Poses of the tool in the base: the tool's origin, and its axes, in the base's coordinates. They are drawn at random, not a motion.
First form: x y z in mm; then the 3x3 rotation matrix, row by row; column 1 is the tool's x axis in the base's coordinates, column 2 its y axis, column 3 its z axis. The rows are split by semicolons.
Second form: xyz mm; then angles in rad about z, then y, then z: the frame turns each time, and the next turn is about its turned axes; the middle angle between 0 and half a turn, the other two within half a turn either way. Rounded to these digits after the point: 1 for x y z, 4 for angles.
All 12 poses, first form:
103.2, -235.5, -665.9; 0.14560, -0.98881, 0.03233; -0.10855, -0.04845, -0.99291; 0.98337, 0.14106, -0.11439
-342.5, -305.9, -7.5; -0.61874, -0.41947, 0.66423; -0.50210, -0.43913, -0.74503; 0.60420, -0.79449, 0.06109
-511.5, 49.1, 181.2; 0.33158, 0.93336, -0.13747; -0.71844, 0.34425, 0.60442; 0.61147, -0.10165, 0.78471
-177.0, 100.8, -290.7; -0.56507, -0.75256, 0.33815; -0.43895, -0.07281, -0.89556; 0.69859, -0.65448, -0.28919
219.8, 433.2, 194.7; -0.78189, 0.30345, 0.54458; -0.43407, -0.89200, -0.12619; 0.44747, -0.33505, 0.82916
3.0, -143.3, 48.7; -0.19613, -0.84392, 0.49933; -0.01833, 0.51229, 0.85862; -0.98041, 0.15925, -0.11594
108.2, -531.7, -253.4; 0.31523, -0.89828, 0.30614; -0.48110, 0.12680, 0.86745; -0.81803, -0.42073, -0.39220
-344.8, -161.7, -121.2; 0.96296, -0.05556, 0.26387; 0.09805, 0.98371, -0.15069; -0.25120, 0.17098, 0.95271
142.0, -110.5, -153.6; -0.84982, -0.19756, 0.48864; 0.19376, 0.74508, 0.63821; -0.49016, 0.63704, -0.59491
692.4, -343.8, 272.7; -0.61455, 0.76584, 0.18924; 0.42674, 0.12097, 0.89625; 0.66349, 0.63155, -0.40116
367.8, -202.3, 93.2; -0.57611, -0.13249, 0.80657; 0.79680, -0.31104, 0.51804; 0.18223, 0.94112, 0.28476
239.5, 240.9, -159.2; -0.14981, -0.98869, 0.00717; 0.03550, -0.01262, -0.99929; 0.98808, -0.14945, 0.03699
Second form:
103.2, -235.5, -665.9, -1.5382, 1.6854, 2.9991
-342.5, -305.9, -7.5, -0.8427, 1.5097, -2.2210
-511.5, 49.1, 181.2, 1.7944, 0.6686, -2.9769
-177.0, 100.8, -290.7, -1.2098, 1.8642, -2.3888
219.8, 433.2, 194.7, -0.2277, 0.5932, -2.4989
3.0, -143.3, 48.7, 1.0441, 1.6870, 0.1610
108.2, -531.7, -253.4, 1.2315, 1.9738, -0.4750
-344.8, -161.7, -121.2, -0.5189, 0.3087, 0.5976
142.0, -110.5, -153.6, 0.9174, 2.2079, 0.9150
692.4, -343.8, 272.7, 1.3627, 1.9836, 2.3809
367.8, -202.3, 93.2, 0.5709, 1.2820, 1.7621
239.5, 240.9, -159.2, -1.5636, 1.5338, -2.9915

